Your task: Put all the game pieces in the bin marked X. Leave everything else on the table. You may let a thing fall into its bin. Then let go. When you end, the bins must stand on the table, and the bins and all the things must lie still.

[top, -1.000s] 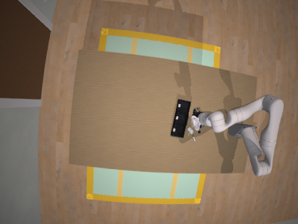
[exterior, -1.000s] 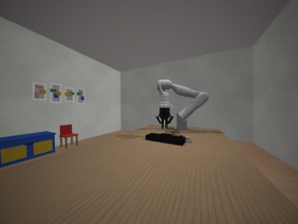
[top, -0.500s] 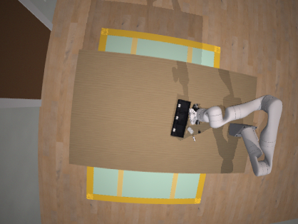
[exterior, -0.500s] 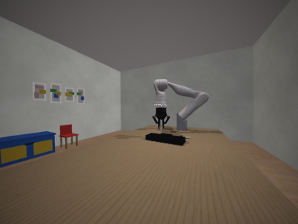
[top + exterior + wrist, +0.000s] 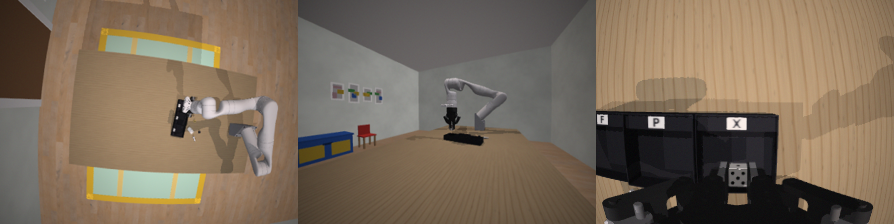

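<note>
Right now my hand is 60 mm past the white domino, 170 mm to the right of it and 80 mm above it. The rest, counted from my hand: yellow ring (90 mm behind, 100 mm to the left, 80 mm below); white die (10 mm below); joined black bins (20 mm ahead, 80 mm to the left, 60 mm below).
</note>
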